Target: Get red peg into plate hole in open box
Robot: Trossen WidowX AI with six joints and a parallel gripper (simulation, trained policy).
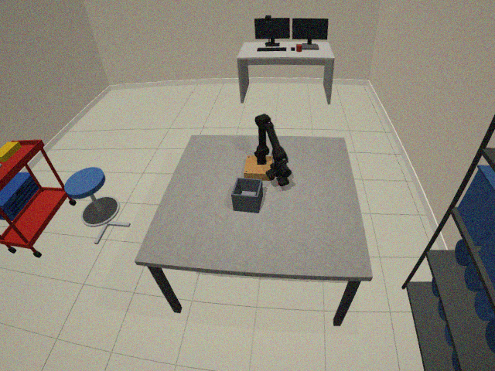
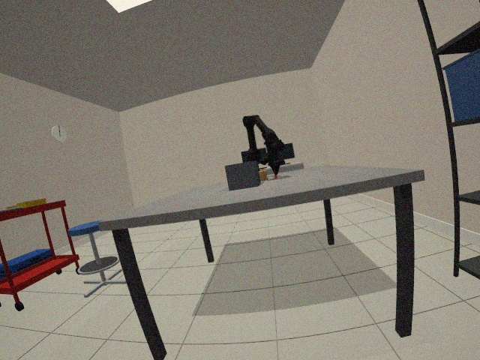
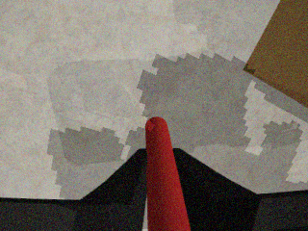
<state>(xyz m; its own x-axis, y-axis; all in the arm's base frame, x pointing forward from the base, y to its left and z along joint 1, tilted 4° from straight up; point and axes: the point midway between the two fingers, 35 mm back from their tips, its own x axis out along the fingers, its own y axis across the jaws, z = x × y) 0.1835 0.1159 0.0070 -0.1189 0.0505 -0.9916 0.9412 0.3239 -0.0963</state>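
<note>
The plate is 160 mm ahead of my gripper tip, 210 mm to the right of it and 20 mm above it. The rest, counted from my gripper tip: red peg 10 mm above.
</note>
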